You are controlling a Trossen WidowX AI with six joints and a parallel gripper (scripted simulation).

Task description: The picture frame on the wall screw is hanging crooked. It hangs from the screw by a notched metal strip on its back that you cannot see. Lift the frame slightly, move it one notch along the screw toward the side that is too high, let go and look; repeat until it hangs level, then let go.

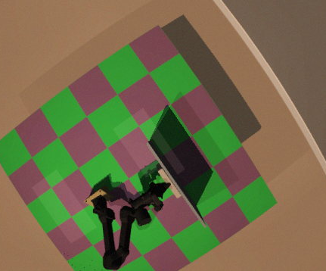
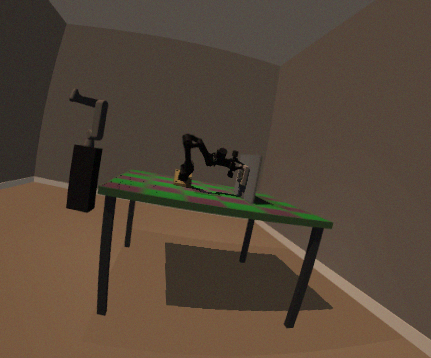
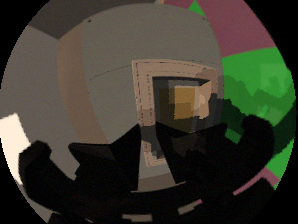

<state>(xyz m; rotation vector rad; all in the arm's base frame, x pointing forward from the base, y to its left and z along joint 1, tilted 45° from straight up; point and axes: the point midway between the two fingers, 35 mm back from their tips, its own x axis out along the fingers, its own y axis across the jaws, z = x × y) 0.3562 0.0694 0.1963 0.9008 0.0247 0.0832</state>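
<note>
Right now the picture frame is 5 cm below my gripper tip and 1 cm to the left of it. The rest, counted from my gripper tip: grey wall panel: 7 cm below, 2 cm ahead, 1 cm to the right.
</note>
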